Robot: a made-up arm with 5 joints. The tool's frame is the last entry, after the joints.
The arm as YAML. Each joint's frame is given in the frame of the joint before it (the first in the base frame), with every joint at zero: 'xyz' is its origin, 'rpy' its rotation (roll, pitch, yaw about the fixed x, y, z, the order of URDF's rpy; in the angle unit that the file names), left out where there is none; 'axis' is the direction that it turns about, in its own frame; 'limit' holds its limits. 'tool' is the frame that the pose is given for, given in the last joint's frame.
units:
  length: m
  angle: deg
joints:
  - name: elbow
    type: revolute
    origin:
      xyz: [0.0, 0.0, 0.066]
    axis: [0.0, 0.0, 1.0]
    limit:
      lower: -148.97
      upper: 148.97
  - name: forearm
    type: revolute
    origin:
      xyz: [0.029, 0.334, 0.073]
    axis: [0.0, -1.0, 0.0]
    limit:
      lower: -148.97
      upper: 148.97
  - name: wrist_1
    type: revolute
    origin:
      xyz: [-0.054, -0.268, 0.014]
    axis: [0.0, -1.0, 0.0]
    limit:
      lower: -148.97
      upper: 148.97
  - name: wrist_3
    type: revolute
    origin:
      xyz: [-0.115, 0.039, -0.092]
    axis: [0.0, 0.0, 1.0]
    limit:
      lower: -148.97
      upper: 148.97
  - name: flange
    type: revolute
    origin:
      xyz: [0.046, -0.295, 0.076]
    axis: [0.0, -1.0, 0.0]
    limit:
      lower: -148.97
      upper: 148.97
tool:
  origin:
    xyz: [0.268, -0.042, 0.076]
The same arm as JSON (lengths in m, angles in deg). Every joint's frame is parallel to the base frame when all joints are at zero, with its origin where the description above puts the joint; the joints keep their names.
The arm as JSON. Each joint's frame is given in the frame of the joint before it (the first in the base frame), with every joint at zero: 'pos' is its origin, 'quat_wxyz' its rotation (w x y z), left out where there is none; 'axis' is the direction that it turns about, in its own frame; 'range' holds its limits. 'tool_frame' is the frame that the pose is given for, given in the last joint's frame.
{
  "length_unit": "m",
  "angle_unit": "deg",
  "joints": [
    {
      "joint": "elbow",
      "pos": [
        0.0,
        0.0,
        0.066
      ],
      "axis": [
        0.0,
        0.0,
        1.0
      ],
      "range": [
        -148.97,
        148.97
      ]
    },
    {
      "joint": "forearm",
      "pos": [
        0.029,
        0.334,
        0.073
      ],
      "axis": [
        0.0,
        -1.0,
        0.0
      ],
      "range": [
        -148.97,
        148.97
      ]
    },
    {
      "joint": "wrist_1",
      "pos": [
        -0.054,
        -0.268,
        0.014
      ],
      "axis": [
        0.0,
        -1.0,
        0.0
      ],
      "range": [
        -148.97,
        148.97
      ]
    },
    {
      "joint": "wrist_3",
      "pos": [
        -0.115,
        0.039,
        -0.092
      ],
      "axis": [
        0.0,
        0.0,
        1.0
      ],
      "range": [
        -148.97,
        148.97
      ]
    },
    {
      "joint": "flange",
      "pos": [
        0.046,
        -0.295,
        0.076
      ],
      "axis": [
        0.0,
        -1.0,
        0.0
      ],
      "range": [
        -148.97,
        148.97
      ]
    }
  ],
  "tool_frame": {
    "pos": [
      0.268,
      -0.042,
      0.076
    ]
  }
}

